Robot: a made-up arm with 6 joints.
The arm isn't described. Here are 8 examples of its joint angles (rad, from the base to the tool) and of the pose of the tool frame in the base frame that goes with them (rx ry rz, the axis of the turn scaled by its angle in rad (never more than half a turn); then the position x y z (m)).
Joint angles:
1: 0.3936 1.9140 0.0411 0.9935 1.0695 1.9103
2: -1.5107 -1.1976 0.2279 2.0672 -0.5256 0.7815
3: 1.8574 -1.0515 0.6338 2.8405 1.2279 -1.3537
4: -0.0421 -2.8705 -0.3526 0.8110 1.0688 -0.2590
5: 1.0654 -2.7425 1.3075 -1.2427 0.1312 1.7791
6: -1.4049 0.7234 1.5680 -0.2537 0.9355 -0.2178
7: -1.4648 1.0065 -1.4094 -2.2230 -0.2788 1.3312
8: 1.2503 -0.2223 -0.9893 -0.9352 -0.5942 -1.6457
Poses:
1: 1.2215 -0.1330 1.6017 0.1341 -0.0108 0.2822
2: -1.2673 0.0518 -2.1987 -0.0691 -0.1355 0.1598
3: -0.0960 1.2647 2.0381 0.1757 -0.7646 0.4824
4: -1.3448 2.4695 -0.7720 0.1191 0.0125 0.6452
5: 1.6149 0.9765 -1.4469 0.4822 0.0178 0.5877
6: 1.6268 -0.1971 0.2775 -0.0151 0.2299 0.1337
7: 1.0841 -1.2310 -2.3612 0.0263 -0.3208 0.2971
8: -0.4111 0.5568 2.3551 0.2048 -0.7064 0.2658
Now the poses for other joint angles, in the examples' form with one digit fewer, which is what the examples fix.
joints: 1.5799 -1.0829 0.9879 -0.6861 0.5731 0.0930
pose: -1.433 -1.079 2.139 0.538 -0.288 0.468
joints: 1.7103 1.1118 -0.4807 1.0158 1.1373 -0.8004
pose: 1.264 0.576 -2.264 0.421 -0.034 0.315
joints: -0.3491 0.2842 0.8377 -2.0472 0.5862 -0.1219
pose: -1.838 1.916 -0.565 -0.191 0.058 0.540
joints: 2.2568 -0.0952 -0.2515 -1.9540 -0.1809 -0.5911
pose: -0.326 0.508 1.496 -0.043 -0.521 0.112
